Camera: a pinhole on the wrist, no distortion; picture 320 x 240 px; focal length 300.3 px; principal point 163.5 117.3 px. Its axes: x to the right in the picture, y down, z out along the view. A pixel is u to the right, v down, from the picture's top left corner.
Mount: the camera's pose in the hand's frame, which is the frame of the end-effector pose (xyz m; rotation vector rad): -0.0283 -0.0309 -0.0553 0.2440 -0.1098 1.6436
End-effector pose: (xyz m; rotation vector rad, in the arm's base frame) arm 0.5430 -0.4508 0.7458 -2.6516 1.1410 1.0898
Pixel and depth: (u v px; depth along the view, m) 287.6 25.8 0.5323
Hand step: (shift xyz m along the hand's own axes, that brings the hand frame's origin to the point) 0.1665 0.0819 0.4991
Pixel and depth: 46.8 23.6 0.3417
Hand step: 0.1186 -0.2246 0.2391
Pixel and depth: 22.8 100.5 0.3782
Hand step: 0.0403 -0.2834 0.2710
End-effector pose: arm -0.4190 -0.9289 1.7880 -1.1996 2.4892 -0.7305
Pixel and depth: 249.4 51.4 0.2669
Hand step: 0.0492 -0.0094 0.2168
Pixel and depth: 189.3 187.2 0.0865
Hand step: -0.0408 -0.0443 0.0319
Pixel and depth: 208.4 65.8 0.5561
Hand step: 0.1120 -0.0623 0.4966
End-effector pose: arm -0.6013 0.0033 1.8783 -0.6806 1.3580 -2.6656
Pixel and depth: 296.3 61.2 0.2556
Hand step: 0.0348 0.0278 0.2148
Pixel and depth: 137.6 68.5 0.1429
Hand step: 0.0089 -0.0718 0.0791
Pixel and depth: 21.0 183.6 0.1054
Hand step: -0.0381 -0.1045 0.0377
